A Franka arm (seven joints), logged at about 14 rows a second.
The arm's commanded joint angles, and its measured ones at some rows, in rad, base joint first. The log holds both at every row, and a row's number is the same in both.
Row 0, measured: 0.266 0.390 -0.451 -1.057 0.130 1.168 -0.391
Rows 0 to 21, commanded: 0.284 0.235 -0.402 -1.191 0.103 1.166 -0.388; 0.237 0.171 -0.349 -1.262 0.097 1.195 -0.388; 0.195 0.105 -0.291 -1.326 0.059 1.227 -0.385; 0.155 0.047 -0.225 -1.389 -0.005 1.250 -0.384; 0.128 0.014 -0.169 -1.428 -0.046 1.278 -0.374; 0.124 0.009 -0.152 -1.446 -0.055 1.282 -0.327; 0.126 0.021 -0.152 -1.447 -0.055 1.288 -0.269; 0.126 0.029 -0.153 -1.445 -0.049 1.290 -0.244; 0.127 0.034 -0.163 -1.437 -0.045 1.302 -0.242; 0.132 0.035 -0.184 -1.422 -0.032 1.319 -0.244; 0.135 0.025 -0.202 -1.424 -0.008 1.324 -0.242; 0.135 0.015 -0.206 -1.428 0.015 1.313 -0.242; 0.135 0.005 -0.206 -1.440 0.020 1.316 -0.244; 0.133 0.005 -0.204 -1.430 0.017 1.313 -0.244; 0.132 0.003 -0.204 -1.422 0.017 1.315 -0.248; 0.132 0.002 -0.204 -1.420 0.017 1.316 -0.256; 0.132 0.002 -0.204 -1.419 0.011 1.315 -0.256; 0.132 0.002 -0.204 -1.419 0.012 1.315 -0.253; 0.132 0.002 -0.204 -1.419 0.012 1.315 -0.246; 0.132 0.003 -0.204 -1.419 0.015 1.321 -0.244; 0.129 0.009 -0.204 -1.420 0.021 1.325 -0.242; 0.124 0.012 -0.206 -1.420 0.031 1.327 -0.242
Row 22, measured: 0.134 0.018 -0.205 -1.411 0.006 1.310 -0.256
